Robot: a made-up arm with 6 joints. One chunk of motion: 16 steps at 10 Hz.
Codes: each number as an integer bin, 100 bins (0 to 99) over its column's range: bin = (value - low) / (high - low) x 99, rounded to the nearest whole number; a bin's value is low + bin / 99 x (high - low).
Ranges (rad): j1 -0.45..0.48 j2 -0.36..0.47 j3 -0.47..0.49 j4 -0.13..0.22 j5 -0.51..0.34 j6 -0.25..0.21
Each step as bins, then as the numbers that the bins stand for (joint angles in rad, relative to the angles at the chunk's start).
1 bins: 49 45 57 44 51 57
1 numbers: 0.0103 0.0173 0.0827 0.0256 -0.0721 0.0148
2 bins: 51 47 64 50 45 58
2 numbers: 0.0291 0.0340 0.1506 0.0468 -0.1236 0.0195
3 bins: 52 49 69 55 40 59
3 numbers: 0.0385 0.0508 0.1991 0.0644 -0.1666 0.0241
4 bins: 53 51 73 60 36 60
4 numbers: 0.0479 0.0676 0.2379 0.0821 -0.2009 0.0288
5 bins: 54 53 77 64 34 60
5 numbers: 0.0573 0.0843 0.2767 0.0963 -0.2181 0.0288
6 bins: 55 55 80 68 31 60
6 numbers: 0.0667 0.1011 0.3058 0.1104 -0.2438 0.0288
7 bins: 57 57 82 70 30 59
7 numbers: 0.0855 0.1179 0.3252 0.1175 -0.2524 0.0241
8 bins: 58 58 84 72 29 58
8 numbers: 0.0948 0.1263 0.3445 0.1245 -0.2610 0.0195
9 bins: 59 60 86 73 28 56
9 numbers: 0.1042 0.1430 0.3639 0.1281 -0.2696 0.0102
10 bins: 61 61 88 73 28 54
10 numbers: 0.1230 0.1514 0.3833 0.1281 -0.2696 0.0009
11 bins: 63 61 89 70 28 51
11 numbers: 0.1418 0.1514 0.3930 0.1175 -0.2696 -0.0130
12 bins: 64 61 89 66 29 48
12 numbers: 0.1512 0.1514 0.3930 0.1033 -0.2610 -0.0270
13 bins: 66 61 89 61 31 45
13 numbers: 0.1700 0.1514 0.3930 0.0857 -0.2438 -0.0409
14 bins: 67 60 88 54 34 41
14 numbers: 0.1794 0.1430 0.3833 0.0609 -0.2181 -0.0595
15 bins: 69 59 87 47 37 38
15 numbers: 0.1982 0.1346 0.3736 0.0362 -0.1923 -0.0734
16 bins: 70 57 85 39 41 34
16 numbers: 0.2076 0.1179 0.3542 0.0079 -0.1580 -0.0920
